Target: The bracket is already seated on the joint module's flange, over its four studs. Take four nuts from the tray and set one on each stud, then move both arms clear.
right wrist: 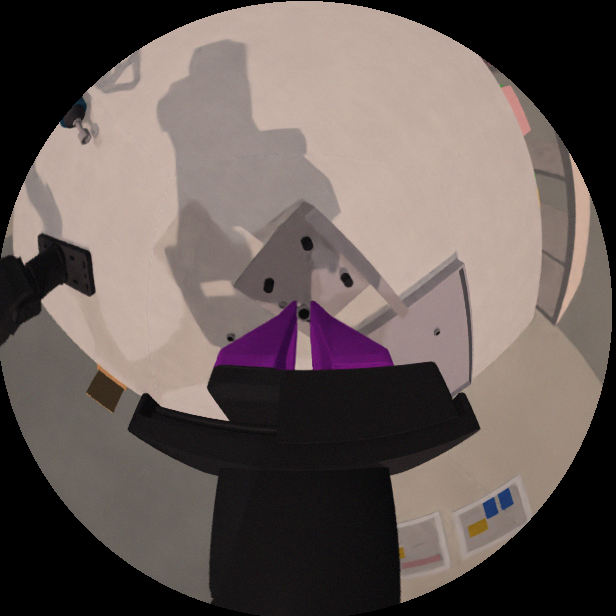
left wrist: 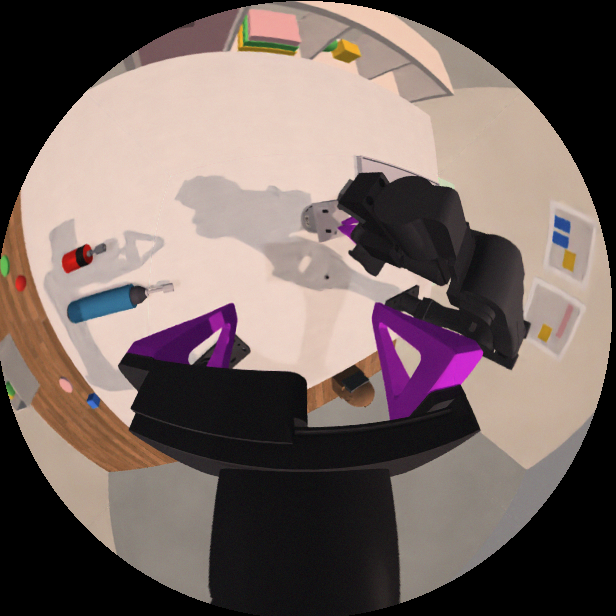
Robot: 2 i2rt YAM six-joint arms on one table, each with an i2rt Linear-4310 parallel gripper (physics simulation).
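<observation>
The grey bracket (right wrist: pixel 298 264) sits under my right gripper, with three dark spots on its corners; I cannot tell studs from nuts there. My right gripper (right wrist: pixel 303 314) is shut on a small dark nut (right wrist: pixel 303 313) right over the bracket's near corner. The grey tray (right wrist: pixel 436 333) lies just right of the bracket and holds one small nut (right wrist: pixel 436 331). In the left wrist view, the right arm (left wrist: pixel 430 241) hangs over the bracket (left wrist: pixel 324 221). My left gripper (left wrist: pixel 310 327) is open and empty, held high near the table's front edge, well apart from the bracket.
A small dark speck (right wrist: pixel 230 336) lies on the table left of the bracket. A red tool (left wrist: pixel 77 258) and a blue tool (left wrist: pixel 103 303) lie at the table's left. A shelf with coloured blocks (left wrist: pixel 270 31) stands behind the table.
</observation>
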